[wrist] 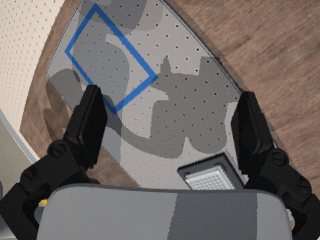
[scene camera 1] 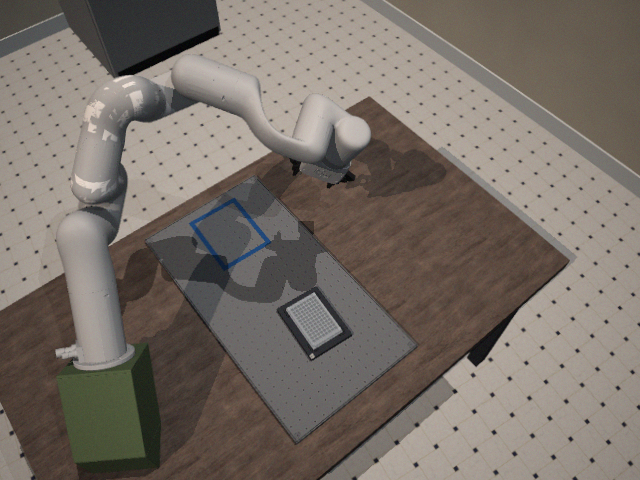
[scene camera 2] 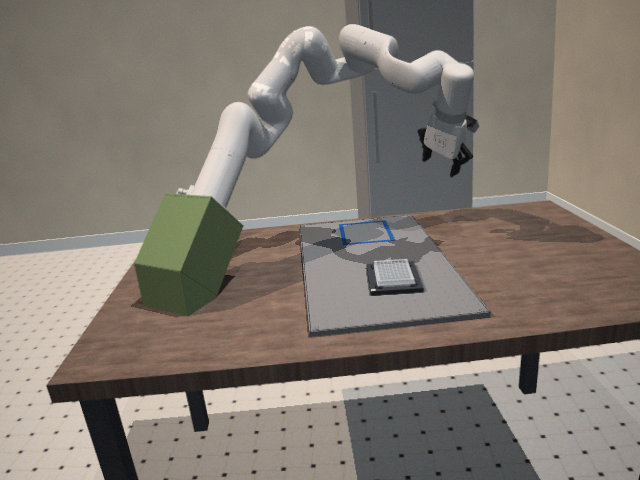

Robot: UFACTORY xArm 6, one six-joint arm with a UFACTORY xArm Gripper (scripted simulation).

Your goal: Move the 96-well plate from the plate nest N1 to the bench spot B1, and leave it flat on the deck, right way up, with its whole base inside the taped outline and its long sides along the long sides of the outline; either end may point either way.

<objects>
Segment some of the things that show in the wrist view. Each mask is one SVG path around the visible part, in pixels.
The gripper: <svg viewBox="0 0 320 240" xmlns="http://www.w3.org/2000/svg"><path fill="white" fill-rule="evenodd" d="M0 201L0 215L18 240L317 240L320 237L320 200L315 194L312 194L310 182L289 165L289 157L286 152L274 147L266 118L261 113L254 92L245 91L241 94L231 119L231 130L238 168L241 170L242 175L248 175L249 178L243 189L184 190L89 184L90 181L86 172L88 169L93 169L94 165L97 164L108 117L100 87L97 85L87 85L80 104L74 108L63 139L53 141L47 149L47 155L26 168L21 174L20 182L16 183ZM286 209L292 212L291 215L295 220L295 226L292 231ZM48 199L39 225L34 218L34 212L41 200Z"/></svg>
A 96-well plate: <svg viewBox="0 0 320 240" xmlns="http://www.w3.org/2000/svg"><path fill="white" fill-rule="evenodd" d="M235 189L220 165L186 175L185 179L193 190Z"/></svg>
</objects>
